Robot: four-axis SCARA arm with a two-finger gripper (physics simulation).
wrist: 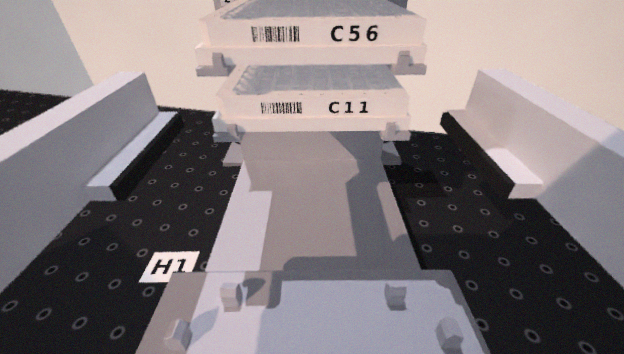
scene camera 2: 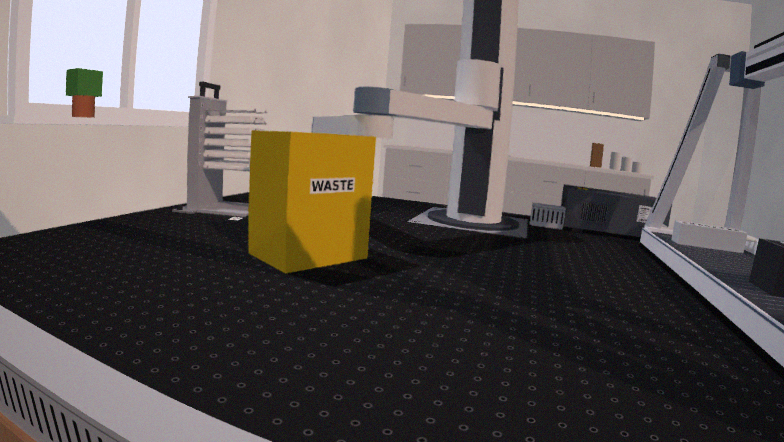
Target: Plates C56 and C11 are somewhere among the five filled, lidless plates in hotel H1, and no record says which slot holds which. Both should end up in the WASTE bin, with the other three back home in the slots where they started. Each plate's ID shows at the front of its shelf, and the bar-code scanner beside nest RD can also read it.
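Pixels of known places: gripper, fingertip midpoint: [wrist: 311,98]; arm's base, link origin: [scene camera 2: 473,224].
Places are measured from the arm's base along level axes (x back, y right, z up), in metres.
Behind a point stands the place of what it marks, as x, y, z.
Note:
Hotel H1 [scene camera 2: 198,159] {-0.382, 0.607, 0.141} [wrist: 300,147] {-0.329, 0.619, 0.035} stands behind and left of the yellow WASTE bin [scene camera 2: 329,225] {-0.578, 0.148, 0.076}. Its shelves hold several plates. In the wrist view, plate C11 [wrist: 315,107] {-0.287, 0.499, 0.131} is on the lowest visible shelf and plate C56 [wrist: 312,34] {-0.288, 0.499, 0.158} is on the shelf above. Both are level and filled, with labels facing the camera. My gripper [wrist: 311,98] {-0.286, 0.489, 0.138} is open and empty, its fingers wide apart at left and right, in front of the hotel and pointing towards it. C11 appears between the fingers' far ends, untouched. In the scene view the bin hides my fingers. The other plates' IDs are unreadable.
A pale nest plate [wrist: 340,320] {-0.265, 0.442, 0.073} with small pegs lies low in front of the hotel, beside the H1 label [wrist: 169,266] {-0.386, 0.482, 0.013}. The robot column [scene camera 2: 477,164] {-0.077, -0.004, 0.168} stands right of the bin. A dark box device [scene camera 2: 609,211] {0.034, -0.373, 0.082} and a framed deck [scene camera 2: 708,285] {-0.490, -0.450, 0.046} are further right.

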